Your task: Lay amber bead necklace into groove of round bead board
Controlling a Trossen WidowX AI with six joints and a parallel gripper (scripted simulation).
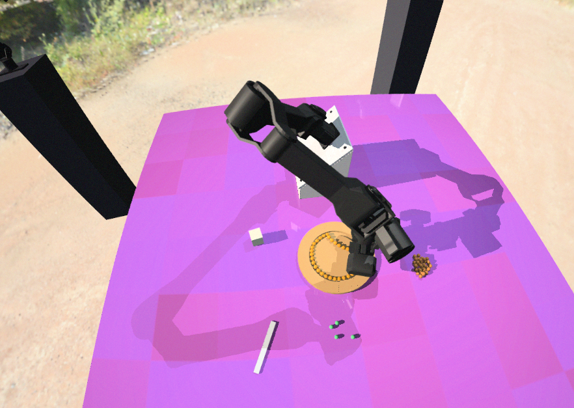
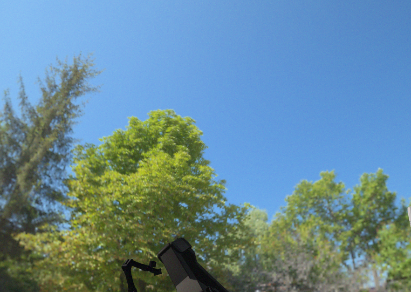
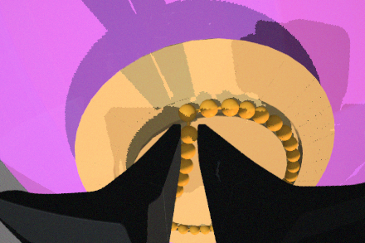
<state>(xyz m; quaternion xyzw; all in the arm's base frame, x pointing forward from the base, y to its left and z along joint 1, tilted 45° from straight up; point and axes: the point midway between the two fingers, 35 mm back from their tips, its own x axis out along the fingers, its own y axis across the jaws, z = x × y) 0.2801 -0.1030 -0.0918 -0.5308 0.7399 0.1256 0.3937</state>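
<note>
Right now the round tan bead board is 50 mm to the right of my gripper tip, 10 mm below it and 10 mm behind it. Round my gripper tip: small cream cube 240 mm to the right, 110 mm behind; white bar 280 mm to the right, 160 mm ahead, 10 mm below.
</note>
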